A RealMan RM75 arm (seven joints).
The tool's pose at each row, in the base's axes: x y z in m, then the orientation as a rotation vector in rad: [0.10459, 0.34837, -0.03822, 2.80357, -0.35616, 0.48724]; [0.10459, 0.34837, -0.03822, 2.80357, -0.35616, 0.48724]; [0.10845, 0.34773, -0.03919, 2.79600, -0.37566, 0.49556]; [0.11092, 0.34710, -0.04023, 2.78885, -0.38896, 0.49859]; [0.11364, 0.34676, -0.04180, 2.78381, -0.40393, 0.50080]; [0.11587, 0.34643, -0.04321, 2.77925, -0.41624, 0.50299]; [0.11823, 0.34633, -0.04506, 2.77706, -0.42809, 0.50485]
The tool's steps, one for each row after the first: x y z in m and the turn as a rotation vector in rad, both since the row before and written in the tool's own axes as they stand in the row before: [0.00000, 0.00000, 0.00000, 0.00000, 0.00000, 0.00000]; [0.00330, -0.00072, 0.00220, -0.00536, 0.00500, 0.01395]; [0.00199, -0.00038, 0.00187, -0.00612, 0.00216, 0.00911]; [0.00195, -0.00088, 0.00233, -0.00423, 0.00092, 0.01032]; [0.00155, -0.00072, 0.00203, -0.00373, 0.00110, 0.00853]; [0.00144, -0.00110, 0.00239, -0.00151, 0.00034, 0.00831]
